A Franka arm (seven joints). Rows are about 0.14 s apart.
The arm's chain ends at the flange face. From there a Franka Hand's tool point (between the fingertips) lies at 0.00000 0.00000 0.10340 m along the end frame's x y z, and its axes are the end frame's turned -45 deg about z.
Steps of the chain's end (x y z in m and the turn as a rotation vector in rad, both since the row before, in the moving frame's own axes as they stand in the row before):
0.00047, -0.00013, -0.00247, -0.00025, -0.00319, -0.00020
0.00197, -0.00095, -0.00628, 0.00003, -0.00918, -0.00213
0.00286, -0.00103, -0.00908, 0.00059, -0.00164, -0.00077
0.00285, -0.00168, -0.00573, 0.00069, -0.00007, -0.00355
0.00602, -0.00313, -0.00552, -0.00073, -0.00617, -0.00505
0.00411, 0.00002, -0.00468, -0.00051, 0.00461, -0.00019
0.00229, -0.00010, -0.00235, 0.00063, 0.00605, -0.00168
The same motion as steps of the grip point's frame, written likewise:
0.00017, 0.00003, -0.00247, 0.00208, -0.00243, -0.00020
0.00140, 0.00005, -0.00628, 0.00651, -0.00647, -0.00213
0.00267, 0.00113, -0.00908, 0.00158, -0.00074, -0.00077
0.00325, 0.00077, -0.00573, 0.00054, 0.00044, -0.00355
0.00596, 0.00165, -0.00552, 0.00385, -0.00488, -0.00505
0.00319, 0.00329, -0.00468, -0.00362, 0.00290, -0.00019
0.00218, 0.00194, -0.00235, -0.00383, 0.00472, -0.00168

